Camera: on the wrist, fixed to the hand. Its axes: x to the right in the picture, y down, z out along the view.
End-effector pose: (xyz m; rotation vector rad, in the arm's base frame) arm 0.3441 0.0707 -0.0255 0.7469 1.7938 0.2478
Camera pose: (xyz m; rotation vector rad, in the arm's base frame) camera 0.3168 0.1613 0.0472 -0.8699 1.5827 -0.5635
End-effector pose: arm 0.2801 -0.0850 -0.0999 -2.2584 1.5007 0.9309
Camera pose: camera 0.2176 -0.1656 -0.0380 -2.4066 -0.6439 0.7625
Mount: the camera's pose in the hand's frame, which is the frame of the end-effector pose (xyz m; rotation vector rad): 0.0023 0.0978 -0.0684 -0.3080 -0.2312 -1.5477
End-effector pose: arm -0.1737 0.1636 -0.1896 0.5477 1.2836 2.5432
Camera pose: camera -0.2096 0.0580 -0.1471 -0.2186 0.6625 1.2321
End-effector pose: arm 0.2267 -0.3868 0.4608 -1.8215 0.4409 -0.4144
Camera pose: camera 0.1864 -0.4709 0.3863 -2.1673 -1.2460 -1.1672
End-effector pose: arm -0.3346 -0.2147 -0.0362 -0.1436 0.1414 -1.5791
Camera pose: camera -0.2508 -0.2183 -0.1211 0.8116 -0.0781 3.0219
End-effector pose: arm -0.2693 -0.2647 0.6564 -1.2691 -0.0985 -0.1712
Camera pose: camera -0.2506 -0.3022 0.5446 -1.2559 -1.2926 -1.3973
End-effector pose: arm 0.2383 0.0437 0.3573 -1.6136 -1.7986 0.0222
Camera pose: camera 0.3573 0.0378 0.3651 -0.0030 -2.8387 -0.8054
